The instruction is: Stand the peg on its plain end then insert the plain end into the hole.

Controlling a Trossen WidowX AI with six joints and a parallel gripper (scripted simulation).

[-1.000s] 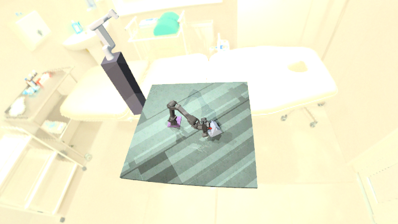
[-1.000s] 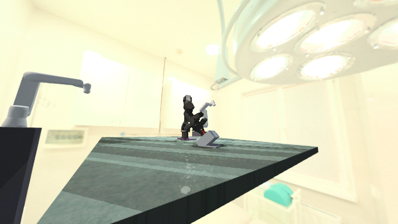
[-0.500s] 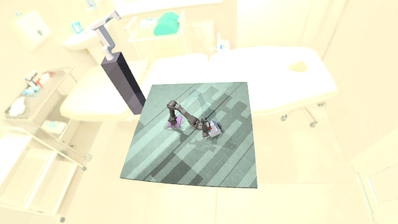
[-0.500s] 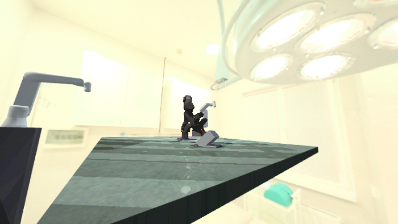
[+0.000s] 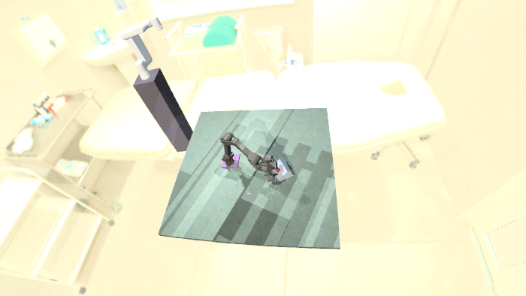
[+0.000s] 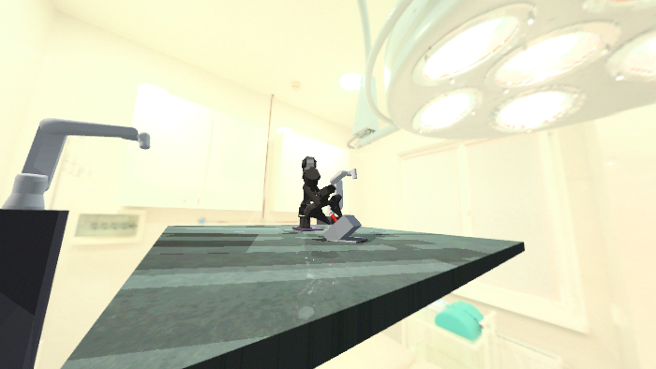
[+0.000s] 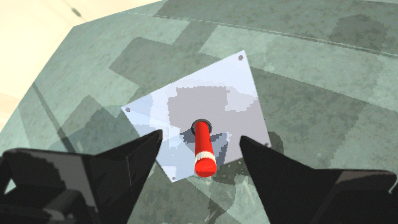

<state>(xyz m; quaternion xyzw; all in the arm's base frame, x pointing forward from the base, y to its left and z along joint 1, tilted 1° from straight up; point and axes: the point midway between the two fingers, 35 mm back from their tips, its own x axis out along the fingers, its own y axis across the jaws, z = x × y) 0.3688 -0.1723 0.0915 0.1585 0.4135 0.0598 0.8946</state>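
The red peg lies 1 cm behind my gripper tip and 1 cm above it. The rest, counted from my gripper tip: sloped panel: 3 cm ahead, 1 cm to the left, 3 cm below.
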